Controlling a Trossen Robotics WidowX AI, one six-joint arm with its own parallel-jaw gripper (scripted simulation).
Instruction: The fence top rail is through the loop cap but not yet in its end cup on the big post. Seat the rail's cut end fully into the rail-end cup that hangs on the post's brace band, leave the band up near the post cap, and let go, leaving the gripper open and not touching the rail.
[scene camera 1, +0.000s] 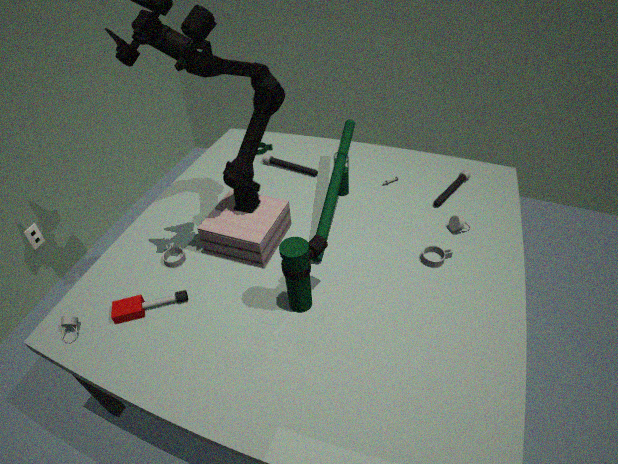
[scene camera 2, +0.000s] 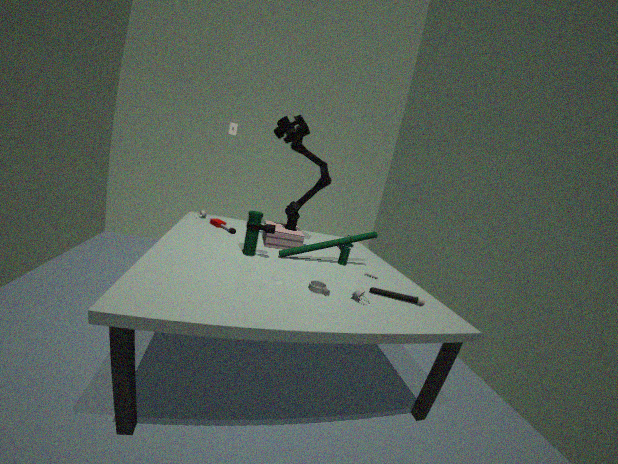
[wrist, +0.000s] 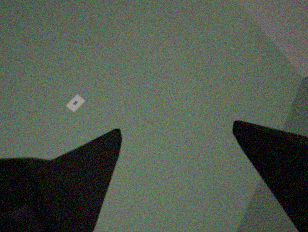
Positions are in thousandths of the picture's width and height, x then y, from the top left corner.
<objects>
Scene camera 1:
green top rail: 525, 484
red-handled tool: 216, 665
big green post: 477, 542
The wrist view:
my gripper: 573, 562
</objects>
